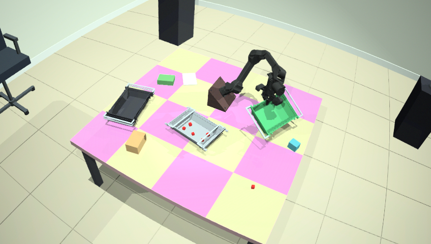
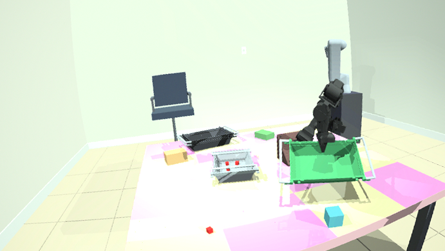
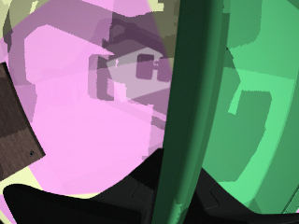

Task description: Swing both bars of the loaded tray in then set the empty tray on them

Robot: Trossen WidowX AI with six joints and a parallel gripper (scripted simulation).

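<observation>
The green tray is 30 mm ahead of my gripper tip, 80 mm to the left of it and 10 mm below it. Round my gripper tip: tiny red cube: 490 mm ahead, 190 mm to the left, 140 mm below; cyan cube: 80 mm ahead, 260 mm to the left, 130 mm below; white card: 90 mm behind, 650 mm to the right, 150 mm below.
</observation>
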